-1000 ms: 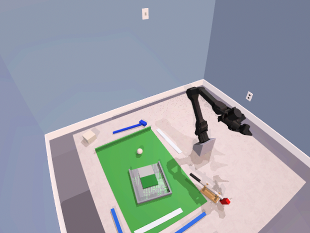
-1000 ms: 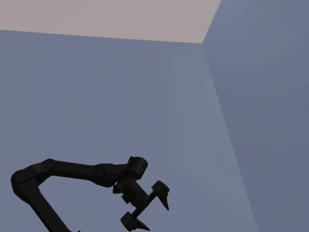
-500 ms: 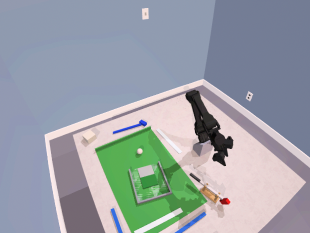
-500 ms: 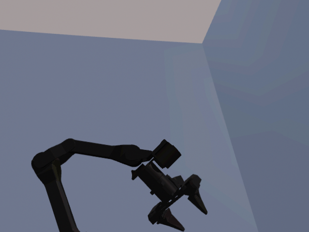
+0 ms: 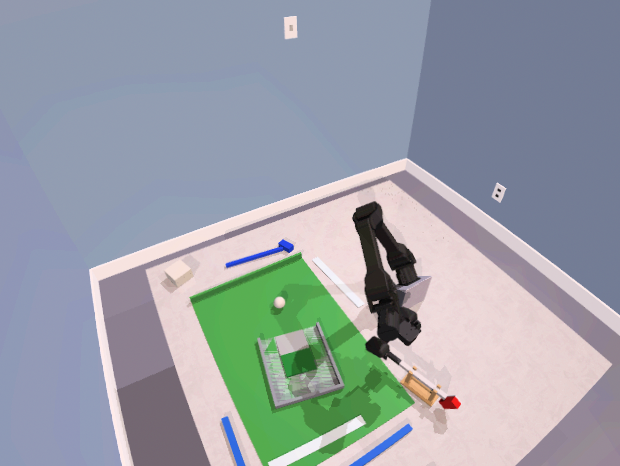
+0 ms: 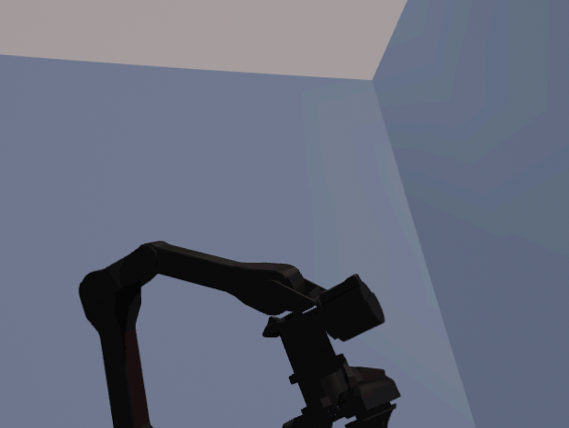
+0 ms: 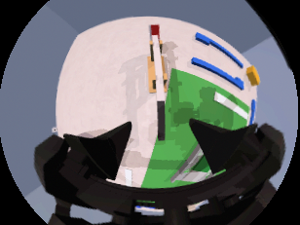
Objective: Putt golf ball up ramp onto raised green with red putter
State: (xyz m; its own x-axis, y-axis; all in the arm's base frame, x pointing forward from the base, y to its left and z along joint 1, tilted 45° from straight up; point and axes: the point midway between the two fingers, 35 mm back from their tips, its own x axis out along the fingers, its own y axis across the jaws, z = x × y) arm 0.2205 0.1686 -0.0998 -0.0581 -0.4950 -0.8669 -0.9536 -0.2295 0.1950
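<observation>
Now: the red putter 100 mm to the left of my gripper tip, 40 mm below it and 30 mm behind it. Round my gripper tip: blue putter 660 mm to the right, 180 mm ahead, 80 mm below; then wooden stand 120 mm to the left, 60 mm below, 30 mm behind; then white golf ball 390 mm to the right, 220 mm ahead, 70 mm below.
</observation>
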